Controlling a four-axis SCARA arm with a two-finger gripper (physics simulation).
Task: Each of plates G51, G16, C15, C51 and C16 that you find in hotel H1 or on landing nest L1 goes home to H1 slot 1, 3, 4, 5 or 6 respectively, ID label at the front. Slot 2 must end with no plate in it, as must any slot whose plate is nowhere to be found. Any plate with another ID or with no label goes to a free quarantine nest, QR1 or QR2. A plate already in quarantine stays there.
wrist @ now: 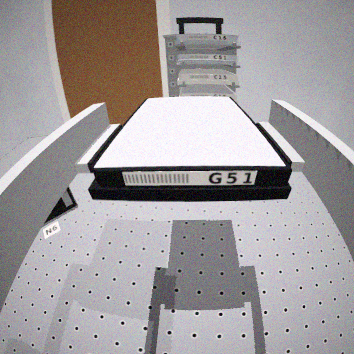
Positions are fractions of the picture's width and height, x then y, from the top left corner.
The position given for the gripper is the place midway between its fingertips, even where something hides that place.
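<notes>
A plate G51 (0.51, 0.42) can be seen in the scene, and so can the gripper (0.53, 0.31).
</notes>
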